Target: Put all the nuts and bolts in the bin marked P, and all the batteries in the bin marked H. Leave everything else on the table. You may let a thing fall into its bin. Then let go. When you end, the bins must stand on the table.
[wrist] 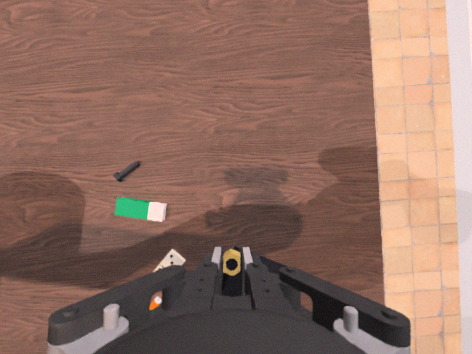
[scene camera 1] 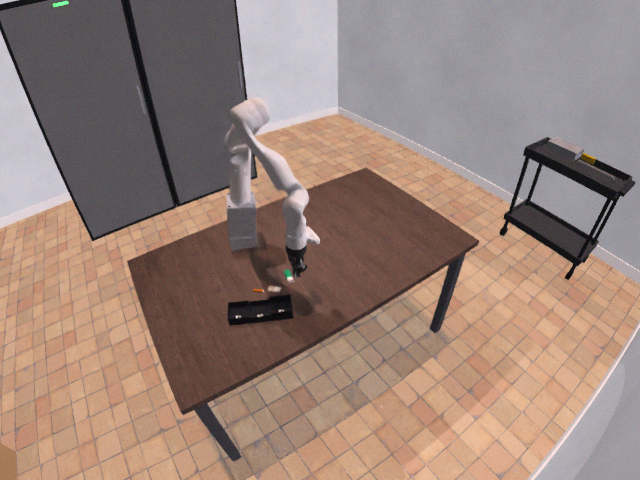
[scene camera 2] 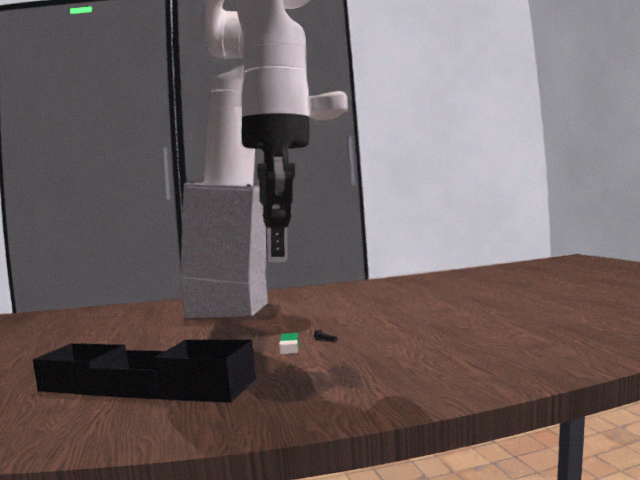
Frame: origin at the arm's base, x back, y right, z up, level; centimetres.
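Seen in the pictures: gripper, fingertip midpoint: (wrist: 231, 259) (scene camera 1: 296, 275) (scene camera 2: 276, 260); arm's base, origin of the base link: (scene camera 1: 240, 199) (scene camera 2: 228, 184).
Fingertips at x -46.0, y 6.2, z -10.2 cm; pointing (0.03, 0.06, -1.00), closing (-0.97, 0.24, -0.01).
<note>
Pixels of each thing's middle, then the offset from my fingertips to it.
- black bolt, body centre: (scene camera 2: 326, 336) (wrist: 127, 170) dx +12.9, dy -10.3, dz -12.7 cm
- white block, body centre: (scene camera 2: 289, 343) (wrist: 141, 209) (scene camera 1: 288, 276) dx +12.1, dy -4.6, dz -12.6 cm
- cream domino-like tile, body centre: (wrist: 167, 268) (scene camera 1: 274, 289) dx +10.6, dy +4.5, dz -12.9 cm
- small orange rod, body centre: (wrist: 149, 311) (scene camera 1: 258, 290) dx +14.4, dy +9.9, dz -12.8 cm
My gripper (scene camera 1: 298, 271) (scene camera 2: 277, 252) (wrist: 231, 259) is shut on a brass hex nut, which shows in the wrist view (wrist: 232, 252). It hangs well above the table, to the right of the joined black bins. A black bolt (scene camera 2: 325, 336) (wrist: 127, 171) lies on the table; it does not show in scene camera 1. The black bins (scene camera 1: 260, 321) (scene camera 2: 193, 383) stand in a row of three on the table. White marks show inside them in scene camera 1, but the letters are too small to read. I can make out no clear battery.
A green and white block (scene camera 1: 287, 274) (scene camera 2: 288, 337) (wrist: 132, 208) lies near the bolt. A cream domino-like tile (scene camera 1: 274, 289) (wrist: 172, 258) and a small orange rod (scene camera 1: 257, 290) (wrist: 154, 303) with a pale end lie behind the bins. The robot's base (scene camera 1: 242, 227) stands at the back.
</note>
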